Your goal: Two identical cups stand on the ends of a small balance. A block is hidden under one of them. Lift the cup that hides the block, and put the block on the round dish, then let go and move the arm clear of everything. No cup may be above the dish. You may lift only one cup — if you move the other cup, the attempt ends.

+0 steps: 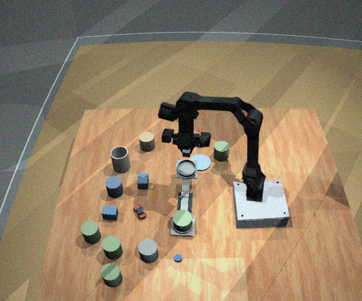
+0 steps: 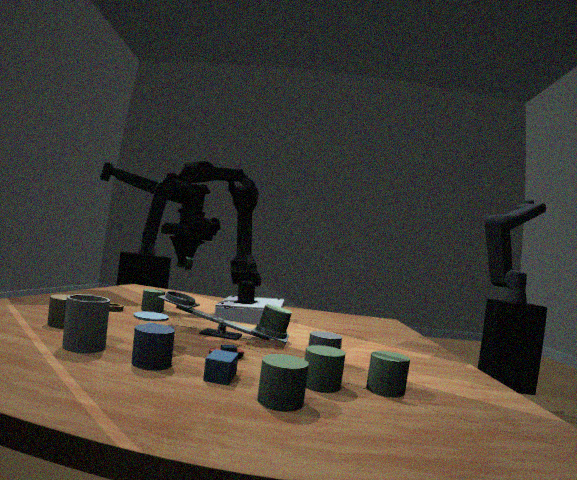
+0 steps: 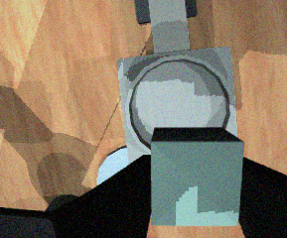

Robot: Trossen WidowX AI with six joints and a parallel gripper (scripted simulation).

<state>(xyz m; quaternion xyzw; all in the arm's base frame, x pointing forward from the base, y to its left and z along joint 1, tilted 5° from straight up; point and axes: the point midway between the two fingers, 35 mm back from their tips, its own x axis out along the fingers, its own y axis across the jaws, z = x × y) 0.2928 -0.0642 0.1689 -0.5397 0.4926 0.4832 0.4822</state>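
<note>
My gripper tip is now 170 mm above the round dish, 110 mm to the left of it and 40 mm past it. Also, from my gripper tip: pale green block (right at my gripper tip); balance (150 mm below, 120 mm to the left, 10 mm behind); balance beam (130 mm below, 120 mm to the left, 20 mm behind).
</note>
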